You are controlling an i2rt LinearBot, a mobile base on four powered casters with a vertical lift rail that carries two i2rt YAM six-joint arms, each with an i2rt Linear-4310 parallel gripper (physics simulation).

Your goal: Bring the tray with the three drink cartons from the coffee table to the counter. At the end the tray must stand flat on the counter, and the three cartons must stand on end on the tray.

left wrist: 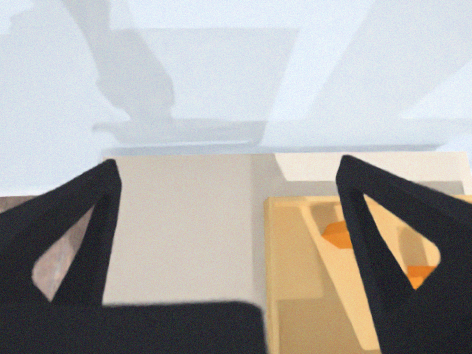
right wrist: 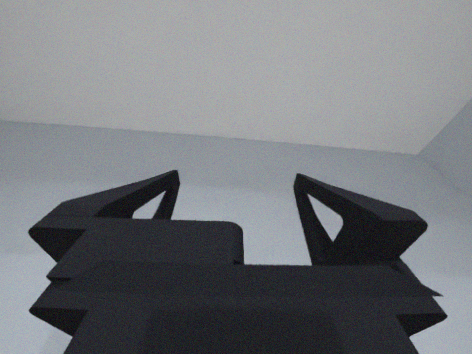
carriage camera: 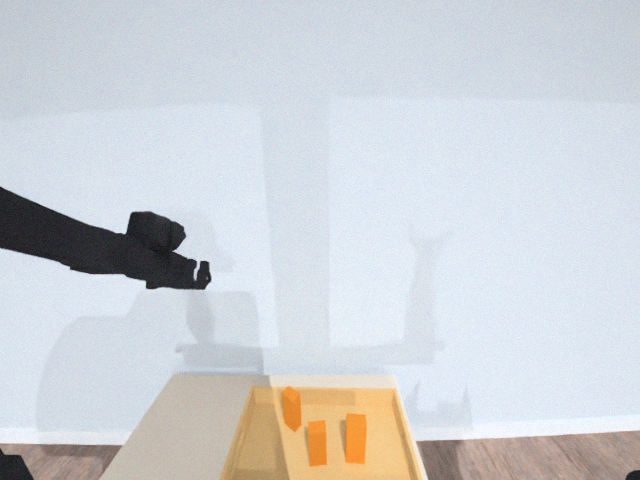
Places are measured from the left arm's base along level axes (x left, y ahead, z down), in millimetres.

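Pixels of known places: left gripper, fingertip midpoint: (left wrist: 231,168) (carriage camera: 192,279); right gripper, fingertip midpoint: (right wrist: 237,178).
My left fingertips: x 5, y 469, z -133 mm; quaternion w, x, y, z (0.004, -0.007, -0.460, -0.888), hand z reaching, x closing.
Ahead of a thing's pixels: the offset from my left fingertips to its top centre. Level surfaces: height alone.
The yellow tray @[dx -335, dy -118, dz +450 mm] (carriage camera: 336,397) (left wrist: 295,250) lies on the right part of the pale coffee table @[dz +525 mm] (carriage camera: 170,428) (left wrist: 185,225); its near end is cut off in the carriage view. Three orange cartons stand upright on it: a turned one @[dx -241, dy -15, dz +387 mm] (carriage camera: 292,410) (left wrist: 336,236) at the back left, one @[dx -323, dy -115, dz +388 mm] (carriage camera: 317,443) in the middle and one @[dx -430, dy -108, dz +373 mm] (carriage camera: 355,439) to the right. My left gripper (carriage camera: 205,273) (left wrist: 231,168) is open and empty, above and to the left of the tray. My right gripper (right wrist: 237,178) is open and empty, facing wall and ceiling. The counter does not show.
A pale blue wall (carriage camera: 465,206) stands behind the table. Wooden floor @[dz +975 mm] (carriage camera: 516,457) shows on both sides of the table. Dark shapes show at the bottom left and right corners of the carriage view. The right wrist view shows the ceiling (right wrist: 225,65).
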